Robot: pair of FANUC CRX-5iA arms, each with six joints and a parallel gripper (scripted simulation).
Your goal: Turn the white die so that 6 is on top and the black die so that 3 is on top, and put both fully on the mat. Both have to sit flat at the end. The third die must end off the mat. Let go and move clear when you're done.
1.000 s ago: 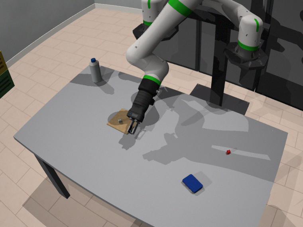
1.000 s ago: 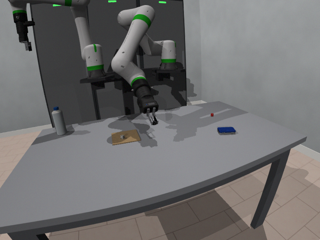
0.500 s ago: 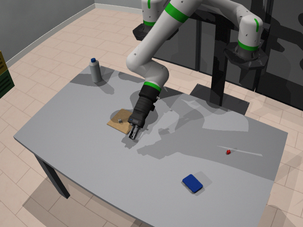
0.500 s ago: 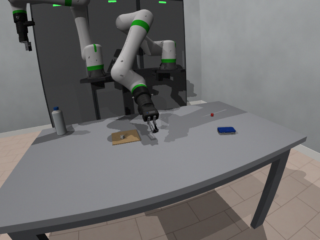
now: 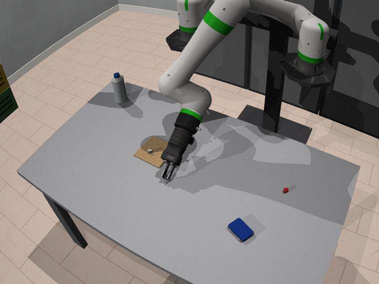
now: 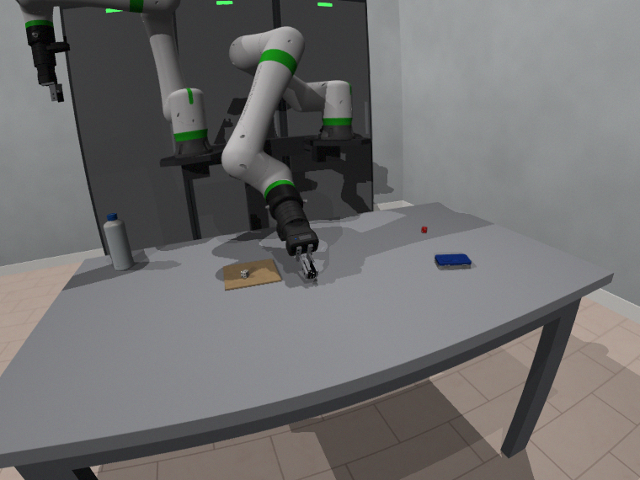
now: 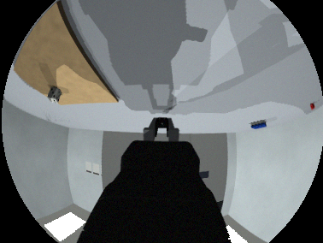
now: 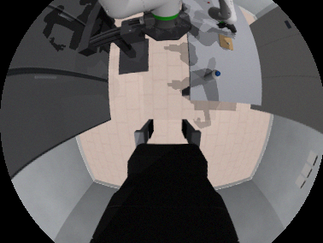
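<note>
Right now the black die is 10 mm below my left hand and 10 mm ahead of it. From my left hand the other things lie so: white die (140 mm to the right, 90 mm behind, 20 mm below); tan mat (130 mm to the right, 110 mm behind, 30 mm below); blue-topped box (370 mm to the left, 100 mm ahead, 20 mm below).
</note>
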